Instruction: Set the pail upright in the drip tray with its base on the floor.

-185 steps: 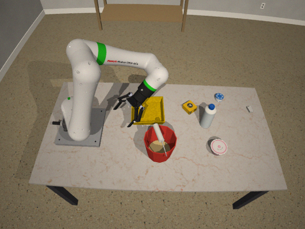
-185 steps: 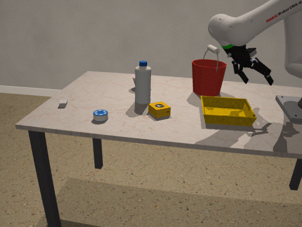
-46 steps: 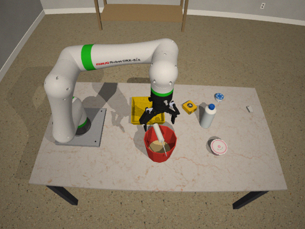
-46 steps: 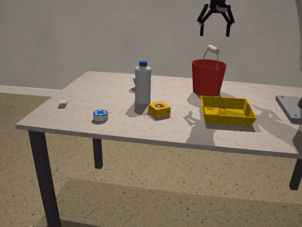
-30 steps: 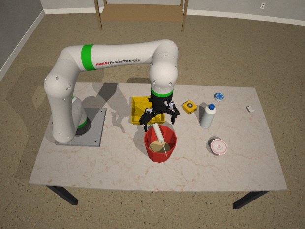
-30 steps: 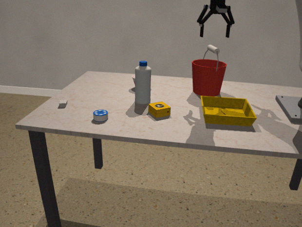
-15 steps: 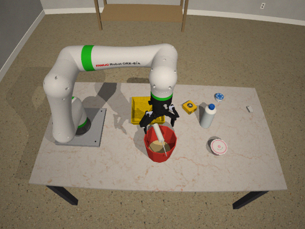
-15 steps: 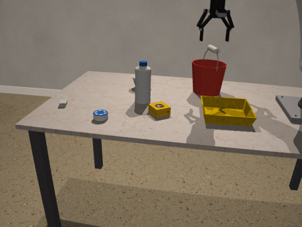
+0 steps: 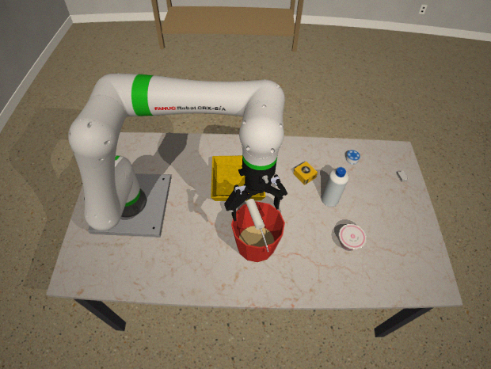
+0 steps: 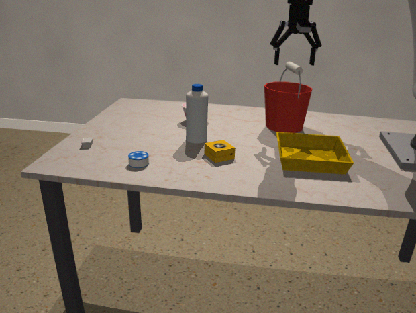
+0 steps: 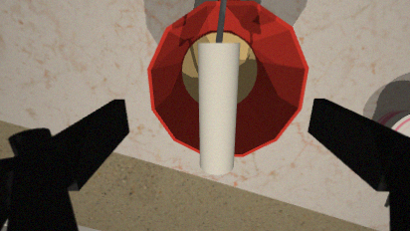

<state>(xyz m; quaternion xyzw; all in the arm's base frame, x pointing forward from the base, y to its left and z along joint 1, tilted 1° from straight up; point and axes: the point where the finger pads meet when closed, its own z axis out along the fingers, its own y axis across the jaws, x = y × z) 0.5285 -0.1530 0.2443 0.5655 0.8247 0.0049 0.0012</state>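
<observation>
The red pail lies 10 mm ahead of my hand and 120 mm below it. The rest, counted from my hand: white bottle 330 mm ahead, 240 mm to the left, 170 mm below; then drip tray 80 mm behind, 310 mm to the left, 250 mm below; then pink-rimmed round dish 390 mm ahead, 30 mm to the left, 230 mm below.
</observation>
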